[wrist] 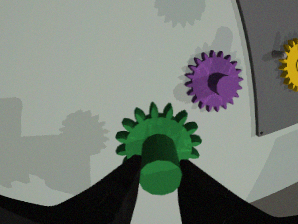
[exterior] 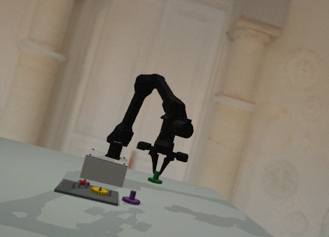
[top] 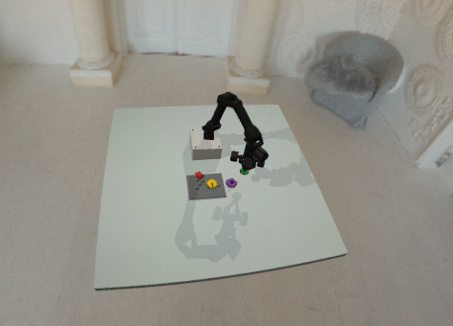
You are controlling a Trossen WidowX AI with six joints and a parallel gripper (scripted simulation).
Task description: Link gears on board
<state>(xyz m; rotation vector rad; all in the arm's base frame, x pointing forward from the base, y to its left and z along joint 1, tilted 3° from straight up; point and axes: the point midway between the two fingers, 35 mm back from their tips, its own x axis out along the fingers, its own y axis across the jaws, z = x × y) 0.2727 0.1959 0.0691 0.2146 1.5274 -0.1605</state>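
The red gear is 2 cm behind my gripper tip, 25 cm to the right of it and 10 cm below it. From my gripper tip the other things lie so: green gear 1 cm below; yellow gear 3 cm ahead, 18 cm to the right, 10 cm below; purple gear 2 cm ahead, 7 cm to the right, 10 cm below.
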